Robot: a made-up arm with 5 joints. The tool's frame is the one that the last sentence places.
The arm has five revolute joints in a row. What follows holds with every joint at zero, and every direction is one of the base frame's.
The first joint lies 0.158 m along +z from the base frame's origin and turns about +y.
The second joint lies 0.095 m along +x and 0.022 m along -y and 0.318 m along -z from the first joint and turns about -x.
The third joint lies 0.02 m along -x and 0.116 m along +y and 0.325 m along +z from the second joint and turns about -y.
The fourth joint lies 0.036 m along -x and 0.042 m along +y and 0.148 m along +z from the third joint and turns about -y.
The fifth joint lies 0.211 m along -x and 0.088 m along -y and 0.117 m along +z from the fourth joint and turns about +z.
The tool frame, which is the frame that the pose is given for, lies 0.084 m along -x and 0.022 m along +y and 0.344 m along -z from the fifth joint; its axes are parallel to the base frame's.
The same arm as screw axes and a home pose.
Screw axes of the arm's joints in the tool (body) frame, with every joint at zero. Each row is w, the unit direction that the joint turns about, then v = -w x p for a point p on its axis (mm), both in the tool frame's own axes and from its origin. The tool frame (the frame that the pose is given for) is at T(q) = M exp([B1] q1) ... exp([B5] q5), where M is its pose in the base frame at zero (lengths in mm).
B1 = (0, 1, 0, -72, 0, 256)
B2 = (-1, 0, 0, 0, 246, -92)
B3 = (0, -1, 0, 79, 0, -331)
B4 = (0, -1, 0, 227, 0, -295)
B5 = (0, 0, 1, -22, -84, 0)
M: xyz -256 70 86 (mm) quaternion w x y z 1 0 0 0

